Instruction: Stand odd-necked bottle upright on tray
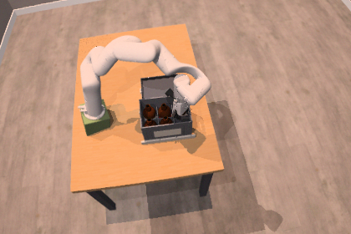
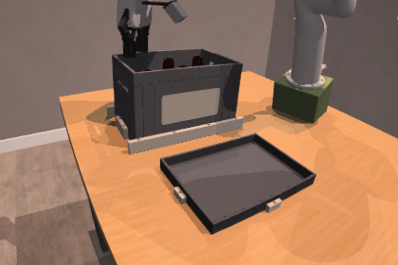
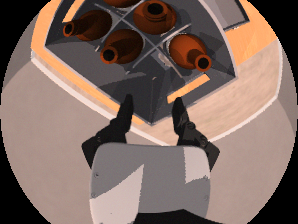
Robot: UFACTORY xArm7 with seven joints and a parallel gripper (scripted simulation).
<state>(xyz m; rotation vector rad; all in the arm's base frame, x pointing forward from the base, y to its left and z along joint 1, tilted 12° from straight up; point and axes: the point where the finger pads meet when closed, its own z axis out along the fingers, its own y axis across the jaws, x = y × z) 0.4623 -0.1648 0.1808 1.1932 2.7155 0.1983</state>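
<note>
Right now the glass bottle is 110 mm below my hand and 90 mm to the left of it. Also, from my hand: crate: 110 mm below, 90 mm behind, 50 mm to the left; then dark tray: 320 mm to the left, 190 mm below, 80 mm behind.
</note>
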